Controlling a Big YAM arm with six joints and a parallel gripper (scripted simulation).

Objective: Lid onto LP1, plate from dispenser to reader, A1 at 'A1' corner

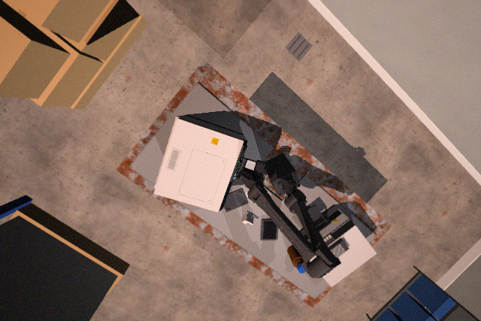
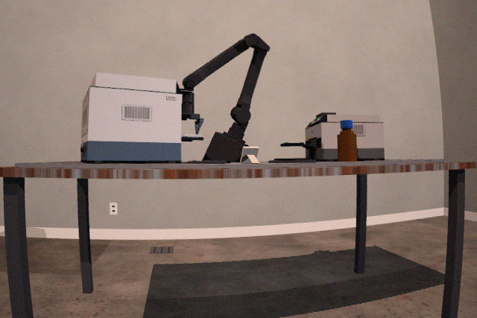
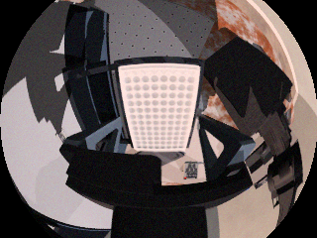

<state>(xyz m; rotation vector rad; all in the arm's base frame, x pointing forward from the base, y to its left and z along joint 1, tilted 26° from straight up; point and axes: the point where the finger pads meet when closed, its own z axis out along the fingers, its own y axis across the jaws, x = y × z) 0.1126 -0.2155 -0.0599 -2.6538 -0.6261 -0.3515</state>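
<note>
My hand is 20 mm above the white well plate. Also, from my hand: brown capped bottle (180 mm ahead, 710 mm to the left, 30 mm below); then plate lid (200 mm ahead, 460 mm to the left, 130 mm below).
</note>
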